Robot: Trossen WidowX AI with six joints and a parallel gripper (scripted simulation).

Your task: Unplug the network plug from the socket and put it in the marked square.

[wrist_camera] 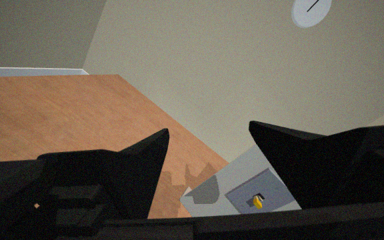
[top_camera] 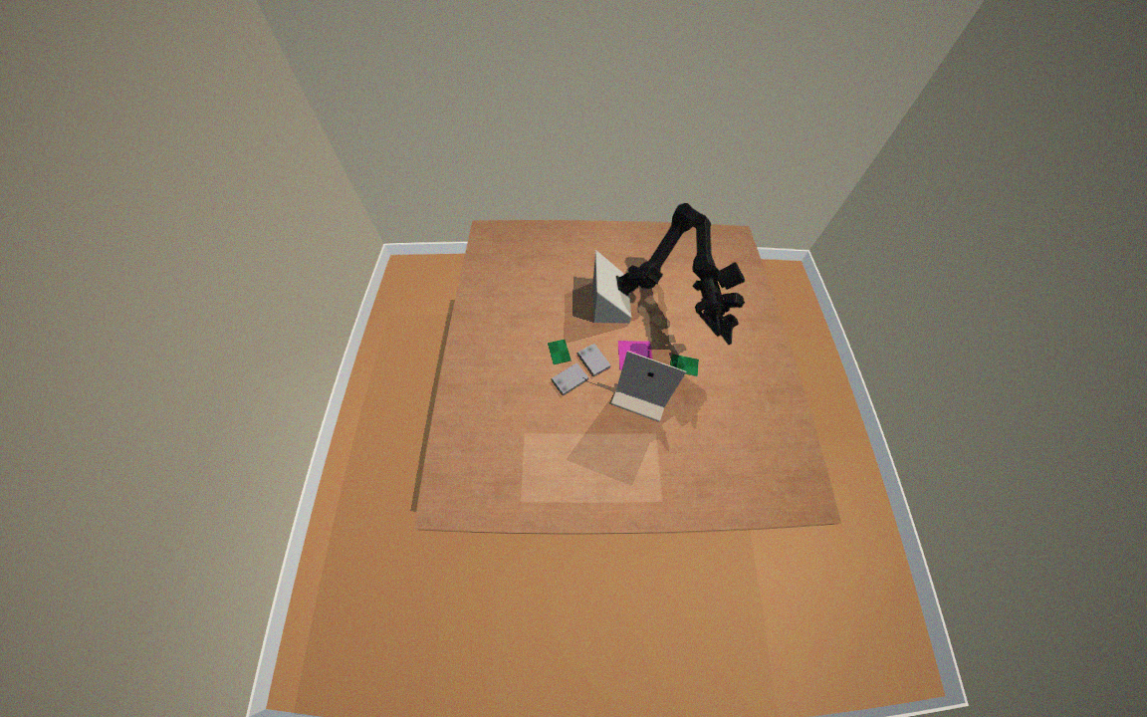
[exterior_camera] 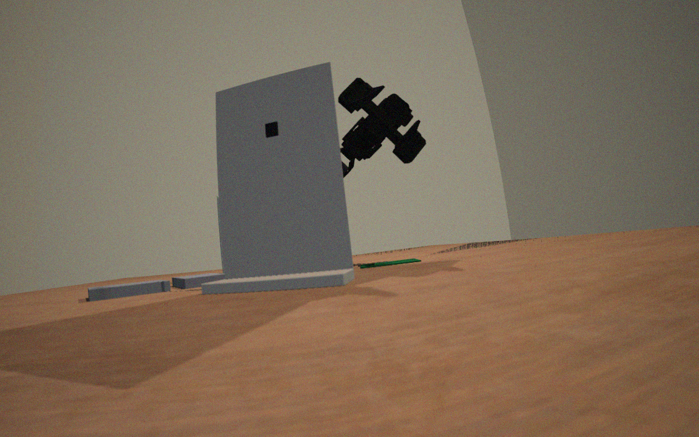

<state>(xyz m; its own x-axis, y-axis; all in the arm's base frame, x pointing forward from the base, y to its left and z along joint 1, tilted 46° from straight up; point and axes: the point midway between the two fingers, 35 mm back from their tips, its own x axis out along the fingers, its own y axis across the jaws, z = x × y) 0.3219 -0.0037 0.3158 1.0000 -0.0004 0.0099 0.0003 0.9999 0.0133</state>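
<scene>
Right now my gripper tip is 50 mm short of the network plug, 210 mm to the left of it and 70 mm above it. Also, from my gripper tip: grey panel: 70 mm ahead, 220 mm to the right, 140 mm below; magenta marked square: 110 mm behind, 200 mm to the right, 260 mm below.
</scene>
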